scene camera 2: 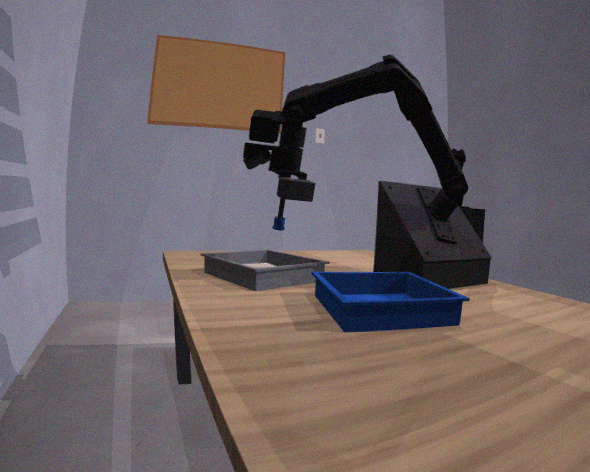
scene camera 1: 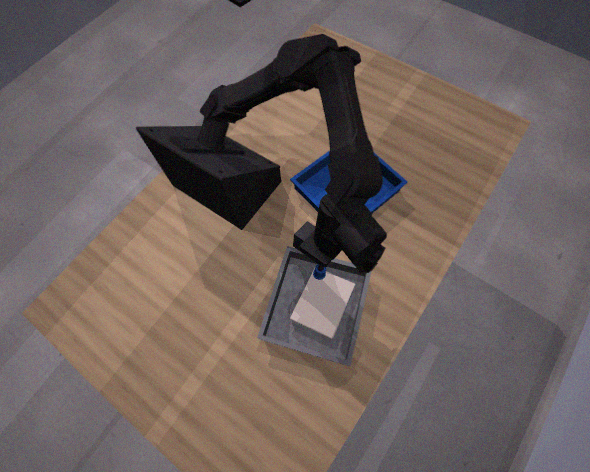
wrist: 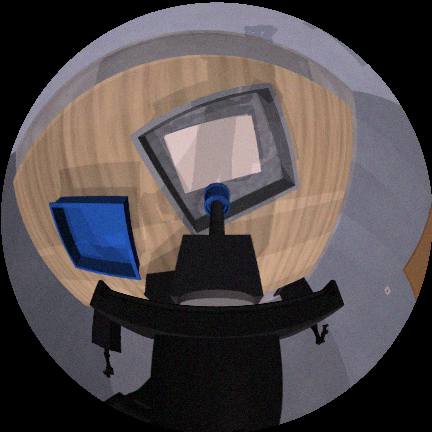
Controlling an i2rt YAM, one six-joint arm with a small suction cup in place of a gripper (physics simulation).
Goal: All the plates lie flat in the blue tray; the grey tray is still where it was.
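Frame: origin at the arm's base, x up, y ahead, z left, level; metres.
Seen in the pictures: end effector, tool point: (scene camera 2: 278, 228) (scene camera 1: 319, 274) (wrist: 216, 194); arm's base, origin of the base link: (scene camera 2: 435, 215) (scene camera 1: 209, 147).
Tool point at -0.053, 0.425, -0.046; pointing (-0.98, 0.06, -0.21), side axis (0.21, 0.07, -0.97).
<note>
Pixels of each thing's top centre, then the offset from my tool point to it, as dx, dy, dz. Level surfaces: height alone.
- grey tray, middle of its top: (wrist: 231, 158) (scene camera 1: 316, 302) (scene camera 2: 262, 257) -0.077, +0.028, -0.038
- blue tray, middle of its top: (scene camera 2: 383, 284) (wrist: 88, 245) (scene camera 1: 348, 180) -0.077, -0.140, +0.282
- wooden table, its level: dx -0.127
A pale, flat rectangular plate (scene camera 1: 322, 306) (scene camera 2: 257, 265) (wrist: 215, 152) lies in the grey tray (scene camera 1: 280, 310) (scene camera 2: 292, 278) (wrist: 271, 135). Whether more plates lie under it, I cannot tell. The blue tray (scene camera 1: 311, 184) (scene camera 2: 400, 315) (wrist: 97, 235) stands apart from the grey one; bare blue floor shows in it in the wrist view, and the arm covers part of it in scene camera 1. My gripper, a small blue suction cup (scene camera 1: 319, 273) (scene camera 2: 279, 225) (wrist: 217, 197), is open with nothing on it. It hangs well above the grey tray, near one end of the plate.
The dark wedge-shaped arm base (scene camera 1: 250, 195) (scene camera 2: 400, 235) stands on the wooden table (scene camera 1: 150, 300) (scene camera 2: 375, 385) (wrist: 110, 125), beside the trays. The forearm passes over the blue tray. An orange board (scene camera 2: 215, 82) hangs on the wall behind.
</note>
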